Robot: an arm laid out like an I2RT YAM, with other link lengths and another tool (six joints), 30 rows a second.
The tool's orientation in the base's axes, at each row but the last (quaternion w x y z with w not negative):
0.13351 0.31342 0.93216 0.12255
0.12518 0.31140 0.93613 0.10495
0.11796 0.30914 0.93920 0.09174
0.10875 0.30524 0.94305 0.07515
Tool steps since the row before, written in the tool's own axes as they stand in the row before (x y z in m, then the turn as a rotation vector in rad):
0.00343 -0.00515 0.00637 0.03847 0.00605 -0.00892
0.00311 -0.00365 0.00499 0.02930 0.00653 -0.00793
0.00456 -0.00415 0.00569 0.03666 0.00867 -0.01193
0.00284 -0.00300 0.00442 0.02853 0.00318 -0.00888
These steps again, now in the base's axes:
-0.00340 -0.00094 -0.00815 -0.02911 0.02713 0.00360
-0.00295 -0.00038 -0.00625 -0.02144 0.02203 0.00435
-0.00430 0.00003 -0.00721 -0.02711 0.02776 0.00748
-0.00281 -0.00039 -0.00534 -0.02299 0.01877 0.00469

